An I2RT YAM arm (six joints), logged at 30 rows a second.
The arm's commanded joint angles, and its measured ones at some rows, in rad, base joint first. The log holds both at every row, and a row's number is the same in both.
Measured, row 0:
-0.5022, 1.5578, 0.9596, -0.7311, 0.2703, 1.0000
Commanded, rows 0 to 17:
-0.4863, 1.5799, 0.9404, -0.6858, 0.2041, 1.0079
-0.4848, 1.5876, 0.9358, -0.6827, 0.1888, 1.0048
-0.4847, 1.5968, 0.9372, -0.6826, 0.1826, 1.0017
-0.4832, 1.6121, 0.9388, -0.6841, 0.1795, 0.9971
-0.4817, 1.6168, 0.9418, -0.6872, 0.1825, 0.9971
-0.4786, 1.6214, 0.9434, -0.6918, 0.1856, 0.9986
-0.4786, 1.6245, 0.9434, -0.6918, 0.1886, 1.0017
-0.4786, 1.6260, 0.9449, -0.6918, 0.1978, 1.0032
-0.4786, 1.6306, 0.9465, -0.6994, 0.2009, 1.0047
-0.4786, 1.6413, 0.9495, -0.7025, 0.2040, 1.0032
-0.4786, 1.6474, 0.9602, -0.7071, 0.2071, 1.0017
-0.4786, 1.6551, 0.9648, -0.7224, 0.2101, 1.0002
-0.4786, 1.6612, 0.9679, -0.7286, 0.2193, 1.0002
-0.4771, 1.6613, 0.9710, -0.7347, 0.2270, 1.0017
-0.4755, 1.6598, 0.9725, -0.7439, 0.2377, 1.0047
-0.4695, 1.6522, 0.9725, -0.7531, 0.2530, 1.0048
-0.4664, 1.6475, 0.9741, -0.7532, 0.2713, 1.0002
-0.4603, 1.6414, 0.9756, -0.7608, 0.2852, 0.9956
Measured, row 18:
-0.4789, 1.6379, 0.9588, -0.7216, 0.2153, 0.9966
